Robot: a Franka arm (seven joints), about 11 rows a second.
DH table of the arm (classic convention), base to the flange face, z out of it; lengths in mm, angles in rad. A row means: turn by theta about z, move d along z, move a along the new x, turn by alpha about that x. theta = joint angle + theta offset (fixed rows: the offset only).
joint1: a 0; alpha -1.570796; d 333; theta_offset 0
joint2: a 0; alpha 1.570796; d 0; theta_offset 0
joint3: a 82.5; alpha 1.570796; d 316; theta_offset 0
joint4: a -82.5; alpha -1.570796; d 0; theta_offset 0
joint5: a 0; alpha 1.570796; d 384; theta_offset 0
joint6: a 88; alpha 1.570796; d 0; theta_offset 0
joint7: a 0; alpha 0; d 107; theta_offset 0
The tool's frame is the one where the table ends.
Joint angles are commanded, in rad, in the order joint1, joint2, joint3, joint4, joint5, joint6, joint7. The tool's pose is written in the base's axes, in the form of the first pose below.
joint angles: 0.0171, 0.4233, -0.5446, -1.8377, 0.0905, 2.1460, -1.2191
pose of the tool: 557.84 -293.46 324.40 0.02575 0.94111 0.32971 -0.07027
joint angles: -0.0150, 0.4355, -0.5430, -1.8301, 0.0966, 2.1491, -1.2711
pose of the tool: 551.07 -310.76 320.92 0.02305 0.93778 0.33903 -0.07142
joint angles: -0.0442, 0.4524, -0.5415, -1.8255, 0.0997, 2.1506, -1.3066
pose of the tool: 543.48 -326.21 313.39 0.01895 0.93620 0.34245 -0.07685
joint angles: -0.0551, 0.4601, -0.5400, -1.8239, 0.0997, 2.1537, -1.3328
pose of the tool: 540.95 -331.63 309.82 0.01763 0.93301 0.35059 -0.07921
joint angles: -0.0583, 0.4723, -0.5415, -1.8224, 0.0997, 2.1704, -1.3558
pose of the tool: 541.21 -335.07 305.19 0.02186 0.92921 0.36011 -0.08008
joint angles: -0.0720, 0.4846, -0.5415, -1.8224, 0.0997, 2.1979, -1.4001
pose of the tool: 538.89 -343.92 300.54 0.02845 0.92297 0.37560 -0.07894
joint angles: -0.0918, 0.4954, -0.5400, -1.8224, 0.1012, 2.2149, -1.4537
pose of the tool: 533.73 -354.64 295.66 0.02980 0.91590 0.39227 -0.07973
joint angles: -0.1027, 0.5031, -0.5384, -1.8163, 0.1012, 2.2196, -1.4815
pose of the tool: 532.34 -360.33 294.03 0.03067 0.91179 0.40149 -0.08067
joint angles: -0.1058, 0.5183, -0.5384, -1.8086, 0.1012, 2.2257, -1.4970
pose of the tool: 533.50 -362.78 289.14 0.03200 0.90841 0.40830 -0.08404
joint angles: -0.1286, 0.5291, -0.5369, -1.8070, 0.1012, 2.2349, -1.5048
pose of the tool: 526.45 -374.71 284.20 0.03240 0.91060 0.40286 -0.08637
